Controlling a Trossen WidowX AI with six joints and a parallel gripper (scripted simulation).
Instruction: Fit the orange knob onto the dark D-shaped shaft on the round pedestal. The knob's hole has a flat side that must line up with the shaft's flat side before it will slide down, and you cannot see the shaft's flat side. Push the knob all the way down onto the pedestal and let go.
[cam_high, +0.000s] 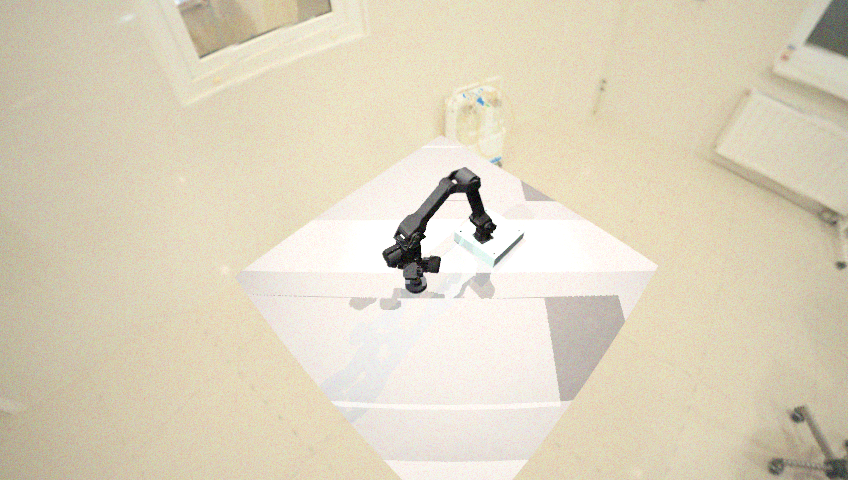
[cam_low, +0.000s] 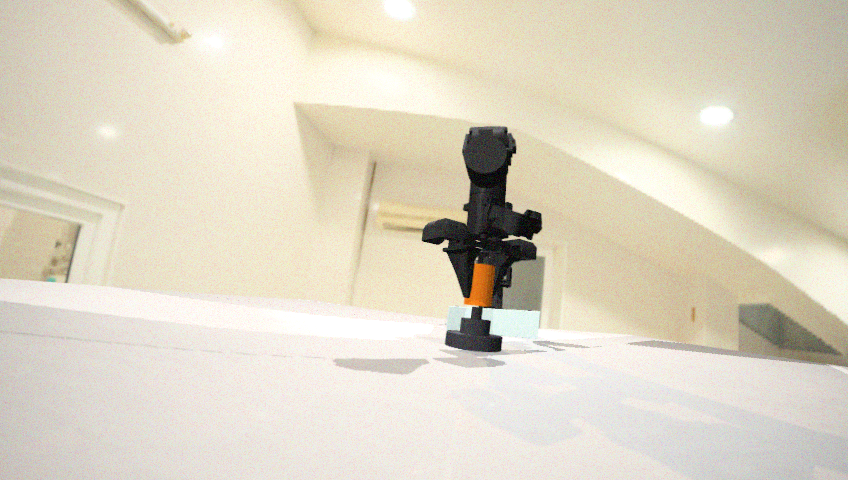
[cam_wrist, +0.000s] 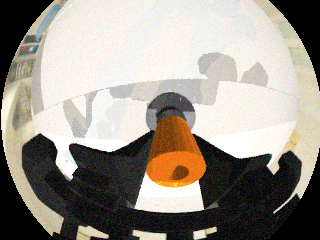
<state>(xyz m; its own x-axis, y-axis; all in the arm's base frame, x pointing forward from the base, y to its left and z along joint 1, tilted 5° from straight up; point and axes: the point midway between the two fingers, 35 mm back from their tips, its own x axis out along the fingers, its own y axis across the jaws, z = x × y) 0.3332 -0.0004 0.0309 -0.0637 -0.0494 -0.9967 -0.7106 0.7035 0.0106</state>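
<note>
My gripper tip is now 2 cm below the orange knob. Also, from my gripper tip: pedestal: 4 cm below.
</note>
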